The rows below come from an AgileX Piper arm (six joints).
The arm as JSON. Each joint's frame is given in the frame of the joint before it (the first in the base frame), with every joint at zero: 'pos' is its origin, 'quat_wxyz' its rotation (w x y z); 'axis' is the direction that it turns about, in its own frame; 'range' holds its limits. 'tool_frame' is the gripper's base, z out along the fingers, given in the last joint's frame.
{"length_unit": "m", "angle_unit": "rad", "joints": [
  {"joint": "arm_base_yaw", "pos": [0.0, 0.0, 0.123], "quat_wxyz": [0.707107, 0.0, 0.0, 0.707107], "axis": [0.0, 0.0, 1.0], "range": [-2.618, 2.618]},
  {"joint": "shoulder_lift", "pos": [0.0, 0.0, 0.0], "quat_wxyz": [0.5, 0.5, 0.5, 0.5], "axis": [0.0, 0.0, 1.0], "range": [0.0, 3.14]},
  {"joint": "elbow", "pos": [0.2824, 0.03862, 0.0], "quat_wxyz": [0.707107, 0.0, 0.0, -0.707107], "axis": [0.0, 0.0, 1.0], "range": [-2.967, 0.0]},
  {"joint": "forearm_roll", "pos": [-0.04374, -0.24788, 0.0], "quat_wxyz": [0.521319, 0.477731, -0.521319, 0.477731], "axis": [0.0, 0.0, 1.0], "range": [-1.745, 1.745]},
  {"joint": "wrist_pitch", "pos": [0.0, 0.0, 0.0], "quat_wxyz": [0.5, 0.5, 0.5, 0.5], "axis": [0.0, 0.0, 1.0], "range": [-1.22, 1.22]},
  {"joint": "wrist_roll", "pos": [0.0, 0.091, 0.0], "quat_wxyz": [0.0, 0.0, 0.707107, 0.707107], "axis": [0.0, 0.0, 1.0], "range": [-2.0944, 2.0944]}
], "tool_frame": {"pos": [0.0, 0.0, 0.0], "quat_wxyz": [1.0, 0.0, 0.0, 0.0]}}
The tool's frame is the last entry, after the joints.
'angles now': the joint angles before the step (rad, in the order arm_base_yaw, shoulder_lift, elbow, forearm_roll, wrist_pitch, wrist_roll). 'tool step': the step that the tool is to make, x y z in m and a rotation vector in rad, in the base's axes. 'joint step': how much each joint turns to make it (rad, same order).
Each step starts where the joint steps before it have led.
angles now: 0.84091 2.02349 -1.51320 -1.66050 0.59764 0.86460
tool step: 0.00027 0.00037 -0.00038 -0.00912 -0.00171 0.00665
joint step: -0.00057 0.00134 -0.00075 -0.00272 -0.00401 -0.00840
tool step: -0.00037 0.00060 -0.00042 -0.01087 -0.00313 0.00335
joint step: 0.00175 0.00123 -0.00003 -0.00196 0.00203 -0.00897
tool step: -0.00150 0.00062 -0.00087 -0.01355 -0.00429 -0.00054
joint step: 0.00479 0.00012 0.00394 -0.00284 0.00955 -0.00736
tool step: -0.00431 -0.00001 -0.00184 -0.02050 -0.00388 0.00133
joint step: 0.00907 -0.00654 0.01849 -0.00835 0.01377 -0.00402
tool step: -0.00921 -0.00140 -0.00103 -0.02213 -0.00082 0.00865
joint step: 0.01512 -0.02283 0.04080 -0.01112 0.01246 0.00052
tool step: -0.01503 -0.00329 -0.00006 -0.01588 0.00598 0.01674
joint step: 0.02242 -0.04234 0.06577 -0.01097 0.00838 0.01077
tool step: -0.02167 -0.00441 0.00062 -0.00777 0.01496 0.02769
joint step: 0.03381 -0.06049 0.08675 -0.00508 0.00344 0.01771
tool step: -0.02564 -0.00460 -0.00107 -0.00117 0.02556 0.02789
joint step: 0.04542 -0.06427 0.09280 0.01034 0.00672 0.01983
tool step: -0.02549 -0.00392 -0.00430 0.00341 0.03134 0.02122
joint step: 0.05199 -0.05321 0.08564 0.01821 0.01336 0.02771
